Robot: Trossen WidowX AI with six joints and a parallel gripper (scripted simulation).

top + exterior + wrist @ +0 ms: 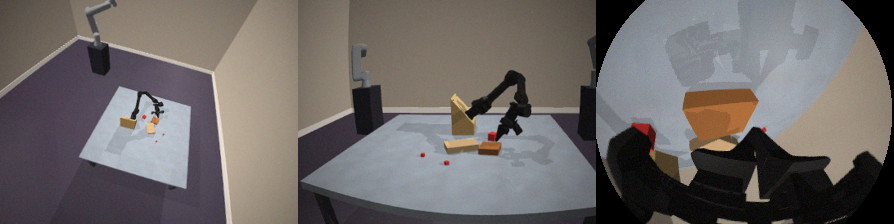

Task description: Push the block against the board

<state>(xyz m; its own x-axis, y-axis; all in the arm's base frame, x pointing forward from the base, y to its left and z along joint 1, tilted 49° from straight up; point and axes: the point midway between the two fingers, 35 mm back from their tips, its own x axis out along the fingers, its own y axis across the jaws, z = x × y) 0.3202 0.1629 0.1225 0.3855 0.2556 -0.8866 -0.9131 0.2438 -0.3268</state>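
Right now the brown square block is 40 mm behind my gripper tip, 30 mm to the right of it and 50 mm below it. The rest, counted from my gripper tip: tan board: 70 mm behind, 180 mm to the right, 50 mm below; then red cube: 210 mm behind, 30 mm to the right, 50 mm below.
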